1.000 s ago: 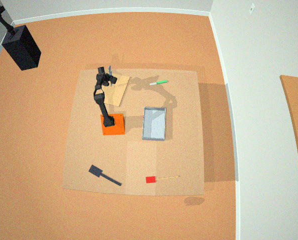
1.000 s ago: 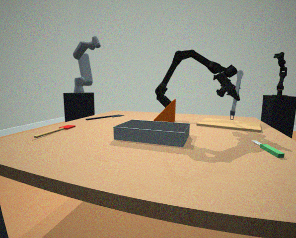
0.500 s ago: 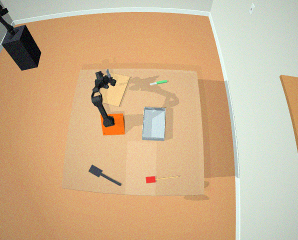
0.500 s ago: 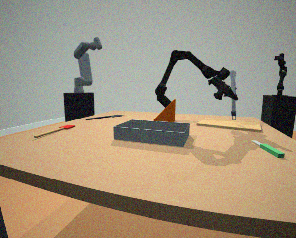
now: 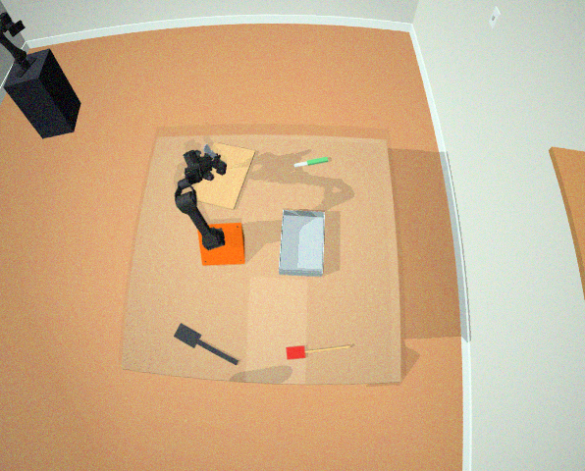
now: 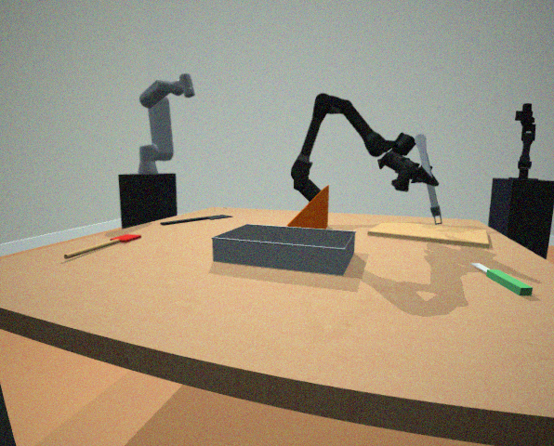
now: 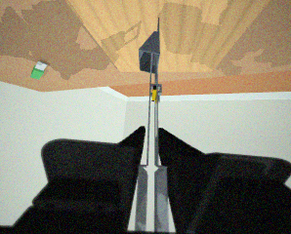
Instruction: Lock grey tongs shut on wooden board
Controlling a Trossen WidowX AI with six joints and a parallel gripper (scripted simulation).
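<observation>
The wooden board is 160 mm below my gripper tip and 10 mm to the right of it. The rest, counted from my gripper tip: grey roasting tin: 440 mm to the right, 360 mm ahead, 140 mm below; then red spatula: 950 mm to the right, 340 mm ahead, 160 mm below; then black spatula: 880 mm to the right, 160 mm below, 140 mm behind.
</observation>
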